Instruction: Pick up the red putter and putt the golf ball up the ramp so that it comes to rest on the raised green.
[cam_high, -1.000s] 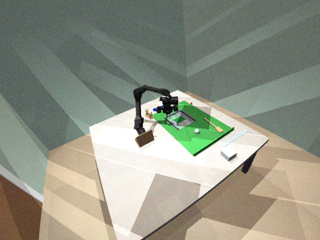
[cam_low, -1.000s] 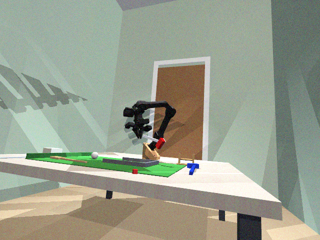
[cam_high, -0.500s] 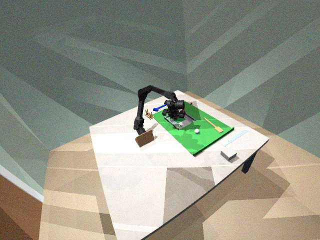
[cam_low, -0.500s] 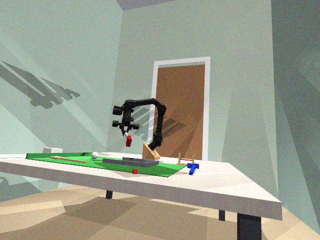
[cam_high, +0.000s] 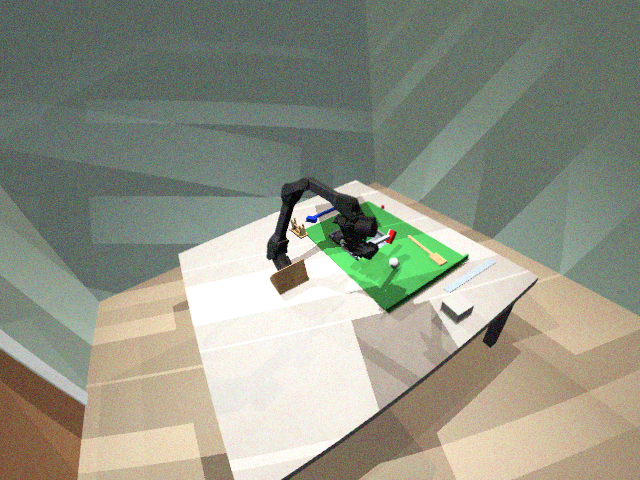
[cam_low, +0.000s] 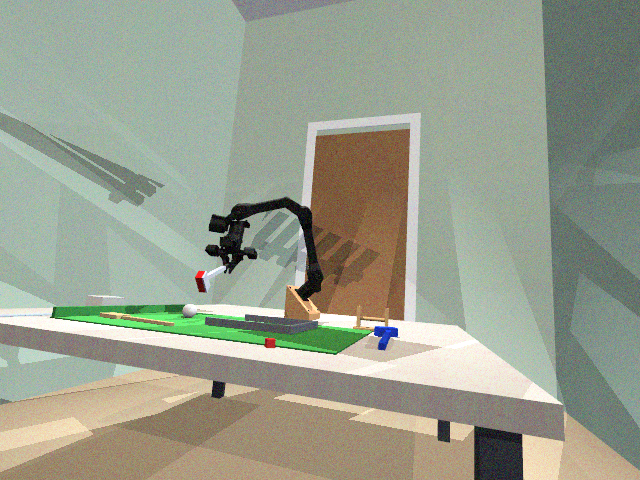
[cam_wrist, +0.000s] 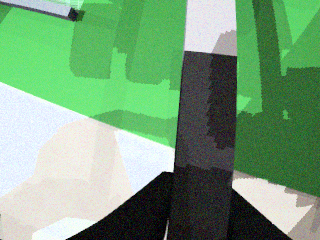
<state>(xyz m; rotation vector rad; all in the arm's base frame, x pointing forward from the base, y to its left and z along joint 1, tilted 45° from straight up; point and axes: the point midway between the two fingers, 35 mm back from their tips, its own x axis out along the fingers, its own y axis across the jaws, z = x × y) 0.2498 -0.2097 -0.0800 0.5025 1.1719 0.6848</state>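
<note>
Now: gripper tip 110 mm short of the red putter, 30 mm to the right of it and 10 mm above it. The rest, counted from my gripper tip: green mat: 220 mm ahead, 180 mm to the left, 150 mm below; white golf ball: 180 mm ahead, 130 mm below; grey-walled frame: 180 mm ahead, 280 mm to the left, 150 mm below.
</note>
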